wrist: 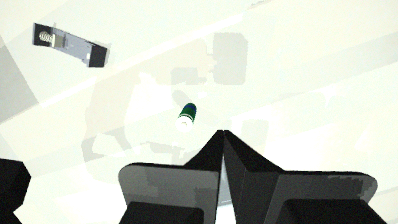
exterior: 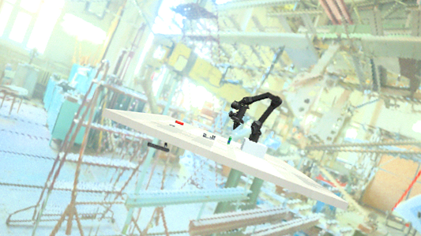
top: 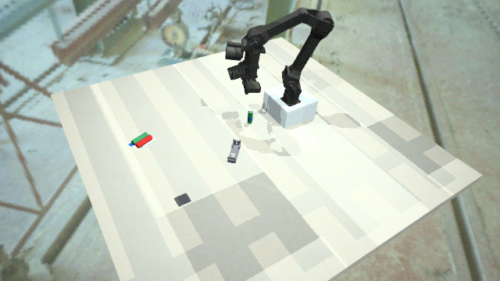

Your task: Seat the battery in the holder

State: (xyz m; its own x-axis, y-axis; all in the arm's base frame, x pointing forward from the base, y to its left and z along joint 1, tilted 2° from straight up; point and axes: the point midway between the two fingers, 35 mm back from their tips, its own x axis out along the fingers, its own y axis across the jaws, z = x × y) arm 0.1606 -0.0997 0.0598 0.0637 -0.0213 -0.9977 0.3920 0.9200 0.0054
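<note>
Right now the green battery is 4 cm to the left of my gripper tip and 9 cm below it. Round my gripper tip: dark square: 43 cm ahead, 27 cm to the left, 12 cm below; white card: 44 cm ahead, 7 cm to the right, 11 cm below.
</note>
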